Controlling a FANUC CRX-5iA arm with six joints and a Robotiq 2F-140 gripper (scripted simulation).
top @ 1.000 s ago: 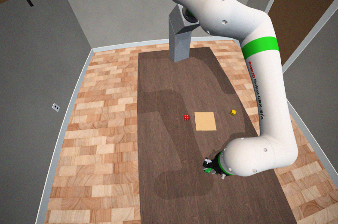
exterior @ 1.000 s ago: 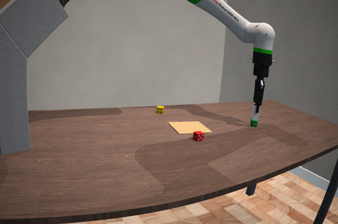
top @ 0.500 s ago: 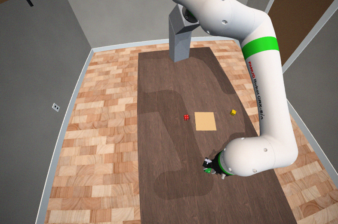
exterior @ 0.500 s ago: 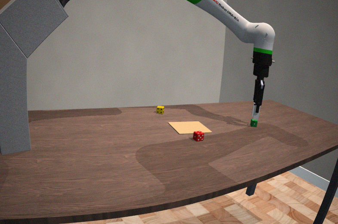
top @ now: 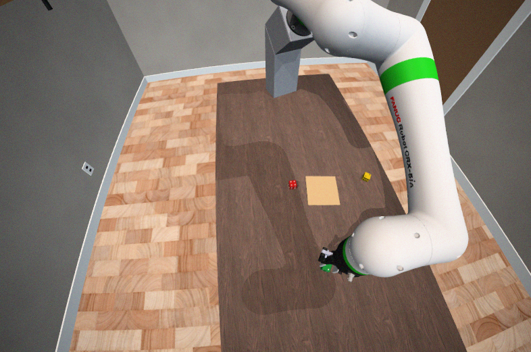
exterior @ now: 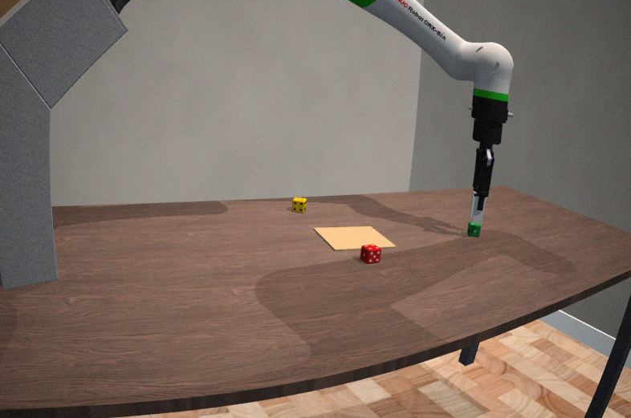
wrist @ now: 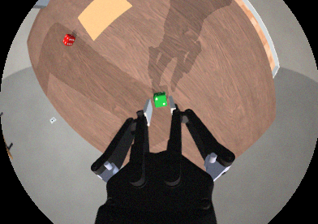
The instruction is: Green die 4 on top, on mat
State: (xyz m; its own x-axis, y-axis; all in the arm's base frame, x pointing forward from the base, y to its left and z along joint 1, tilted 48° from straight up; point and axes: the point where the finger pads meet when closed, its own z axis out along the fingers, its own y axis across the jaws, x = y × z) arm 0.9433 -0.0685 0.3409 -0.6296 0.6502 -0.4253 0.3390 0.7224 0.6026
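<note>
Right now my hand is 60 mm above the green die. From my hand the other things lie so: tan mat (320 mm behind, 30 mm to the left, 70 mm below); then yellow die (370 mm behind, 250 mm to the left, 60 mm below); then red die (340 mm behind, 100 mm to the right, 60 mm below).
</note>
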